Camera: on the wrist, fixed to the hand. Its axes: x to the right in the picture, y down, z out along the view.
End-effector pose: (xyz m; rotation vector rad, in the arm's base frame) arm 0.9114 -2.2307 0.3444 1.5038 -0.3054 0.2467
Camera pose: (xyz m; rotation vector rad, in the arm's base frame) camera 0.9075 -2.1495 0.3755 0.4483 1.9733 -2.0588
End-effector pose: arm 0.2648 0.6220 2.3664 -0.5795 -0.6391 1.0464
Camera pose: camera 0.3030 0.6295 2.2886 0.6974 -0.6545 -1.8547
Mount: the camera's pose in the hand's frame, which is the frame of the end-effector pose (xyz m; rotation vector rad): 0.0048 0.0349 -0.0796 0.0050 0.0118 -3.0957
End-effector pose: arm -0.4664 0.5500 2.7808 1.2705 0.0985 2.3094
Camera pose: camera -0.5465 0.5354 2.7500 -0.0595 0.9881 -0.4800
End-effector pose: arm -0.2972 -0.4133 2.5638 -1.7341 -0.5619 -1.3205
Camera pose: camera -0.3119 -0.4991 2.5611 -0.5088 1.6788 1.0683
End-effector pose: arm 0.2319 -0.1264 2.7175 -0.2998 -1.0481 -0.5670
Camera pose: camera 0.3117 -0.1384 2.6849 -1.3394 0.4073 2.2458
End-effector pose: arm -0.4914 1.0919 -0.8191 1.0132 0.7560 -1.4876
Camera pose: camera -0.4425 1.1546 -0.8545 0.7071 -1.0077 1.3186
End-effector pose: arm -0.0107 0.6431 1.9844 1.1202 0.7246 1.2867
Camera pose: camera -0.0951 0.6634 1.9907 -0.7112 1.1600 -1.3778
